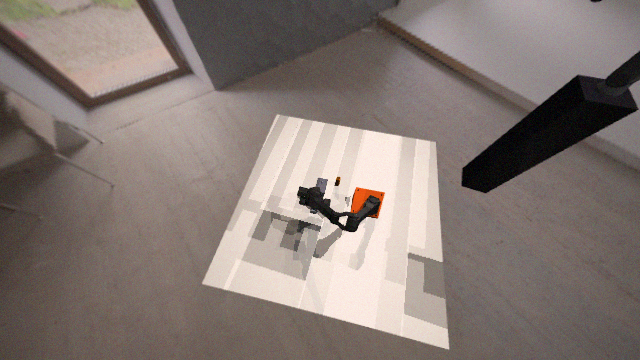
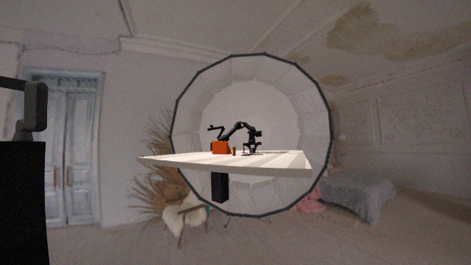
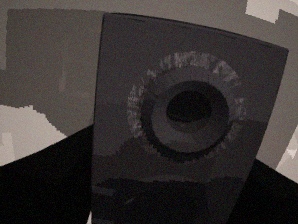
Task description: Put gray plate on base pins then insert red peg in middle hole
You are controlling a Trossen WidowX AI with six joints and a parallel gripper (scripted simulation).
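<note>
Right now the red peg is 11 cm behind my gripper tip, 1 cm to the left of it and 2 cm above it. From my gripper tip the other things lie so: gray plate 3 cm above; then orange post 9 cm behind, 21 cm to the right, 2 cm above.
</note>
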